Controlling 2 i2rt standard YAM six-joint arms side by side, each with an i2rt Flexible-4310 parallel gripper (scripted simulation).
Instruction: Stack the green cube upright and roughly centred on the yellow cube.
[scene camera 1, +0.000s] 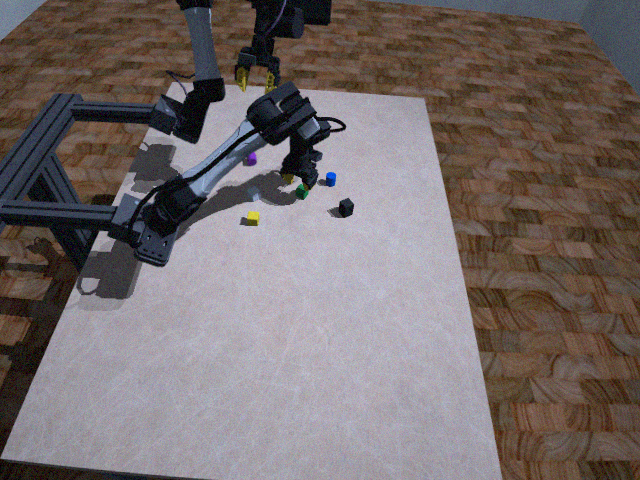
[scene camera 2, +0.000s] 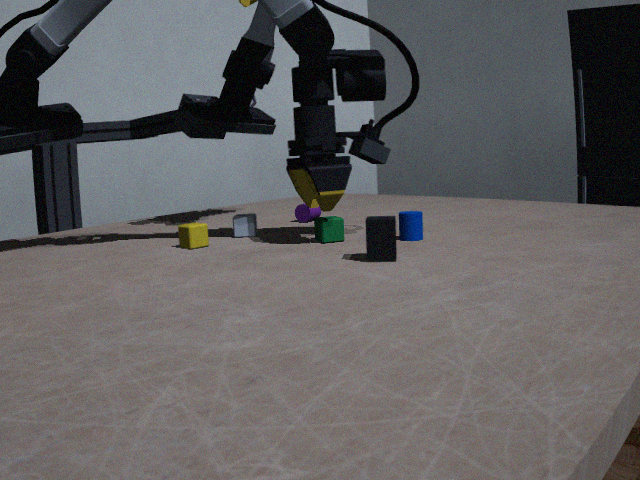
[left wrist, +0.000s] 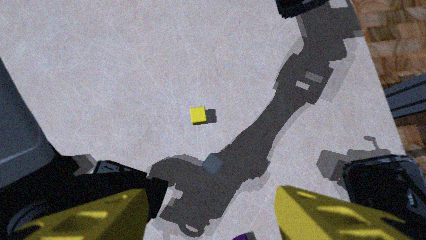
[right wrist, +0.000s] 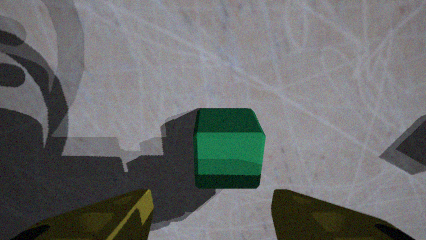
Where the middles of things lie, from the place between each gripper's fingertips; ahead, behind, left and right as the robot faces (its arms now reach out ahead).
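Labels:
Green cube (scene camera 2: 330, 229): 4 cm below my right hand (scene camera 2: 319, 209), 1 cm ahead. From my right hand: black block (scene camera 2: 380, 230) 3 cm below, 15 cm ahead, 7 cm to the right; yellow cube (scene camera 2: 193, 235) 4 cm below, 14 cm behind, 12 cm to the right. By its middle, yellow cube nearer to my right hand than to my left hand.
Yellow cube: my left hand 37 cm above it, 2 cm past it, 13 cm to the left of it. From my left hand: black block 36 cm below, 27 cm ahead, 8 cm to the right; green cube 37 cm below, 13 cm ahead, 1 cm to the right. Going by their middles, black block farthest from my left hand of the things named here.

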